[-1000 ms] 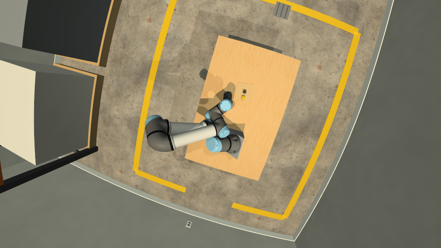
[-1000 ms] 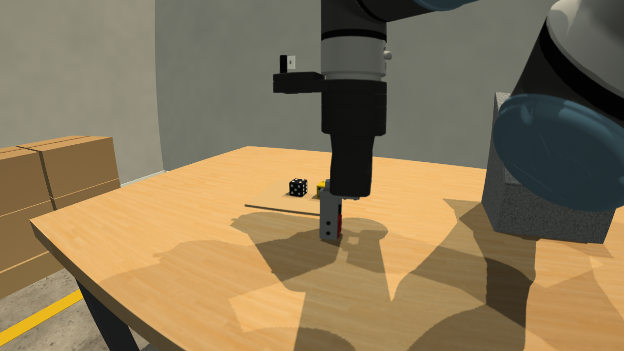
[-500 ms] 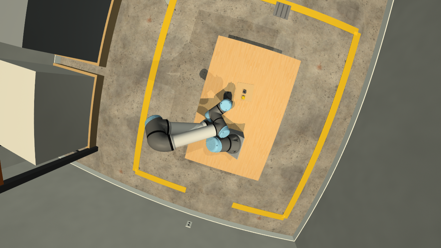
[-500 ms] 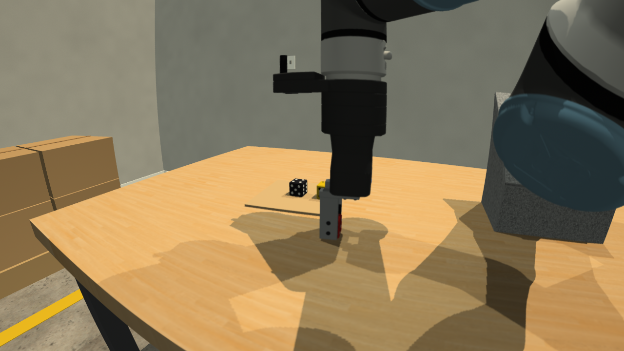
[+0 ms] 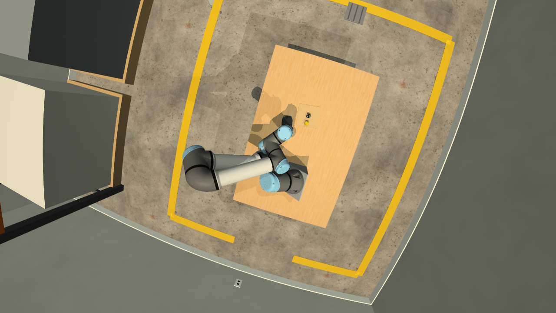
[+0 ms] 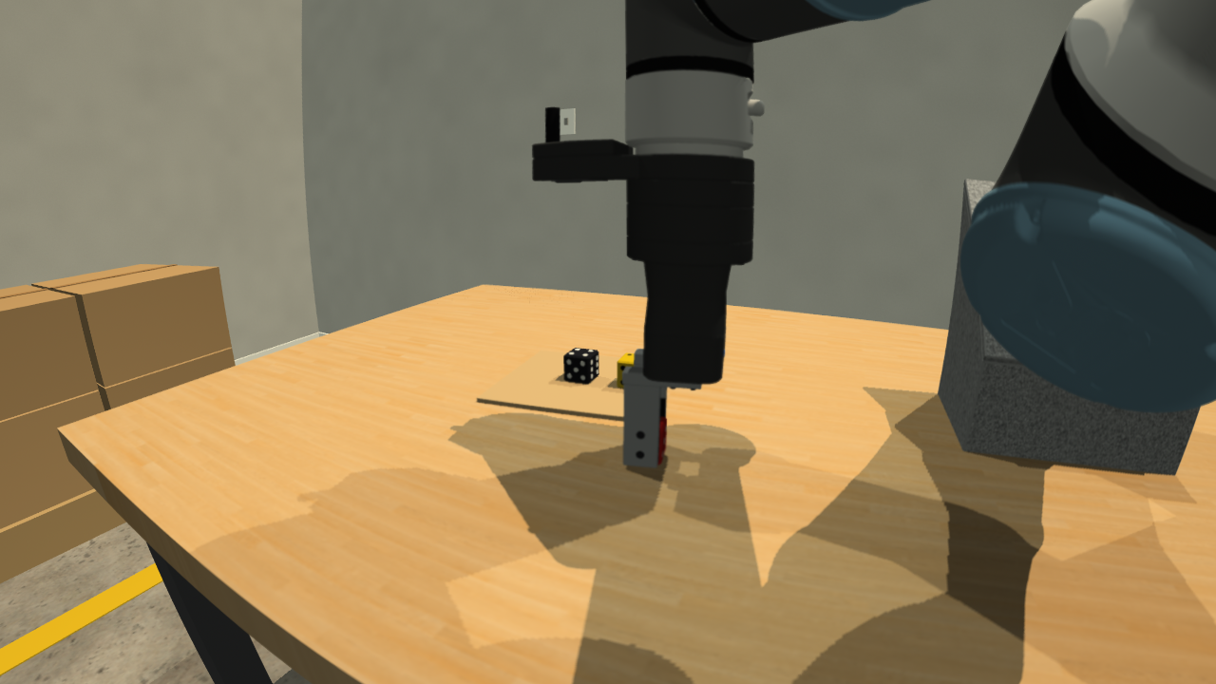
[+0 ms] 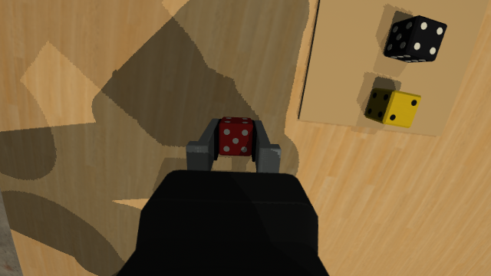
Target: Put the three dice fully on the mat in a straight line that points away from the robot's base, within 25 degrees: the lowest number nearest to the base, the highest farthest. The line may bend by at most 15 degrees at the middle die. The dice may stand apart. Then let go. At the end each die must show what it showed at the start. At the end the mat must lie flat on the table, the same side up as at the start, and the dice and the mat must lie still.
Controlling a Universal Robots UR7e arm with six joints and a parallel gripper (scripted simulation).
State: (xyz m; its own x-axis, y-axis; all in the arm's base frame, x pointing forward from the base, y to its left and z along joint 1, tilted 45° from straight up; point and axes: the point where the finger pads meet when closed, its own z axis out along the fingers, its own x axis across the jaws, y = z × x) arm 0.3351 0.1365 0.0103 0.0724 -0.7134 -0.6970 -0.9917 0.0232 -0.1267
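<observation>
Right now the black die is 120 mm to the right of my hand and 90 mm ahead of it. Round my hand: tan mat: 120 mm to the right, 90 mm ahead, 20 mm below; red die: 10 mm below; yellow die: 120 mm to the right, 40 mm ahead.
</observation>
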